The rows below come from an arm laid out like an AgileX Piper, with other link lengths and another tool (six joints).
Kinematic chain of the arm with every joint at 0, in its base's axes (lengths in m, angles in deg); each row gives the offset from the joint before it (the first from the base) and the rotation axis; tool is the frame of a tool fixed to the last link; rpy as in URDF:
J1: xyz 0 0 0.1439 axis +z
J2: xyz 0 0 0 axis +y
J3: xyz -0.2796 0 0.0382 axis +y
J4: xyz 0.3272 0 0.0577 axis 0.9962 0 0.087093
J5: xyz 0 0 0 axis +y
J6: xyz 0.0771 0 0.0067 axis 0.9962 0 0.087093
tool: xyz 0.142 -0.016 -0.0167 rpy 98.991 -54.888 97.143
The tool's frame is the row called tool.
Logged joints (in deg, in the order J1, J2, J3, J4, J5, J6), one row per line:
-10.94 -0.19 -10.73 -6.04 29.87 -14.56
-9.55 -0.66 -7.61 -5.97 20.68 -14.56
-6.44 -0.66 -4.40 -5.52 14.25 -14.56
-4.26 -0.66 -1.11 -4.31 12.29 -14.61
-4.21 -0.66 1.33 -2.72 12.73 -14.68
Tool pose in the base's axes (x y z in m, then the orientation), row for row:
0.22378 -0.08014 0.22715 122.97 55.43 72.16
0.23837 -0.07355 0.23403 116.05 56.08 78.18
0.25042 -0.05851 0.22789 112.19 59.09 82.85
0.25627 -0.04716 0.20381 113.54 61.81 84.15
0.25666 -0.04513 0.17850 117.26 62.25 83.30
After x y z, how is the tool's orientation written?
As a rotation vector, in degrees.
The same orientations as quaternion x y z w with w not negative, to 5 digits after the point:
0.78161 0.35232 0.45865 0.23366
0.74488 0.35996 0.50181 0.25252
0.71785 0.37809 0.53011 0.24643
0.71757 0.39064 0.53183 0.22283
0.73280 0.38902 0.52057 0.20169

